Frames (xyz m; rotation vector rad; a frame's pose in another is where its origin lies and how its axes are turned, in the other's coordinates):
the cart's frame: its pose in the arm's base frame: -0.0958 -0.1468 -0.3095 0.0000 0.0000 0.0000
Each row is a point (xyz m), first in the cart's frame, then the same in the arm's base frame.
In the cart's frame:
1: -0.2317 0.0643 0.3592
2: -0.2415 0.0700 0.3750
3: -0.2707 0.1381 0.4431
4: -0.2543 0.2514 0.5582
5: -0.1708 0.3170 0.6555
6: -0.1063 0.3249 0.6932
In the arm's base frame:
1: -0.3275 -0.0825 0.0497
2: -0.3373 -0.0768 0.0655
3: -0.3665 -0.0087 0.1336
4: -0.3501 0.1046 0.2487
5: -0.2666 0.1702 0.3460
6: -0.2021 0.1781 0.3837

